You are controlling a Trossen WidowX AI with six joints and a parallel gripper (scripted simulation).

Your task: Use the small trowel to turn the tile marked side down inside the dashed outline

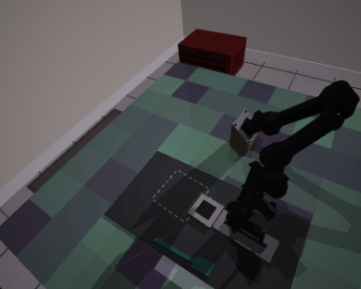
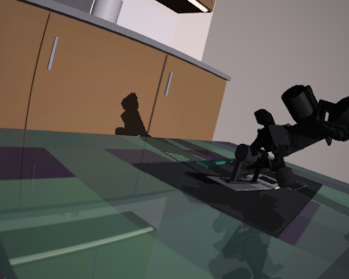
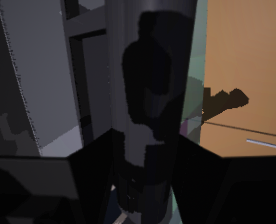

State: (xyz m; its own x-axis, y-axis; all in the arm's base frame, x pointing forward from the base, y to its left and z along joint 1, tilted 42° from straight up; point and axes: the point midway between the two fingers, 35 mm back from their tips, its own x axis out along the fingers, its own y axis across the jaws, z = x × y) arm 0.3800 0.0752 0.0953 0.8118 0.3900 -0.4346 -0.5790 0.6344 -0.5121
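My gripper tip is now 120 mm to the left of the tile, 50 mm above it and 40 mm past it. Also, from my gripper tip: dark mat: 120 mm to the right, 80 mm below, 10 mm behind; then teal trowel: 130 mm ahead, 100 mm to the right, 50 mm below.
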